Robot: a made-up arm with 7 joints.
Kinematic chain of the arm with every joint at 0, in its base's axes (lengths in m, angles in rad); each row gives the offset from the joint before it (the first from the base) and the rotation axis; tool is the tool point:
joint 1: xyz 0 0.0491 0 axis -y
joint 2: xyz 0 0.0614 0 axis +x
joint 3: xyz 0 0 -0.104 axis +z
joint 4: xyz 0 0 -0.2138 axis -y
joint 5: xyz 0 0 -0.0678 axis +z
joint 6: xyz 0 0 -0.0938 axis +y
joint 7: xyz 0 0 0 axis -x
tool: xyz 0 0 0
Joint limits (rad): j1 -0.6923..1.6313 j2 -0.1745..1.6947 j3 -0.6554..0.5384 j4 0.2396..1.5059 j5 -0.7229..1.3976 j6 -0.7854..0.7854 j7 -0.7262..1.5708
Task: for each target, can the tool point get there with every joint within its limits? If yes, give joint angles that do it. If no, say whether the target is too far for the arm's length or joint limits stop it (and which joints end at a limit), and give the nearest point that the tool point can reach.
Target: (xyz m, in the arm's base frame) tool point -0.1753 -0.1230 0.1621
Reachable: no: joint limits stop it (at a limit: joint 1, joint 2, joint 3, joint 4) | nearest point 0.2979 -0.0433 0.1461 | short by 0.480 m
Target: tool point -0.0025 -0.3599 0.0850
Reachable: no: joint limits stop it (at a limit: joint 1, joint 2, joint 3, joint 4) | nearest point 0.2979 -0.0433 0.1461 | short by 0.441 m
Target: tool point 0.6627 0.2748 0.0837
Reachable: no: too far | nearest point 0.4589 0.2243 0.0580 | short by 0.212 m
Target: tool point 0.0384 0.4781 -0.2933
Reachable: yes | joints -0.0448 0.9636 -0.5194 0.3762 -0.4955 0.3610 1.3460
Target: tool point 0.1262 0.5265 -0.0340
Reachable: yes | joints -0.0319 1.4783 0.0671 0.9097 1.0189 0.5770 1.3669
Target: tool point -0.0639 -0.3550 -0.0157
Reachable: no: joint limits stop it (at a limit: joint 1, joint 2, joint 3, joint 4) | nearest point -0.0971 -0.0433 -0.3173 | short by 0.435 m
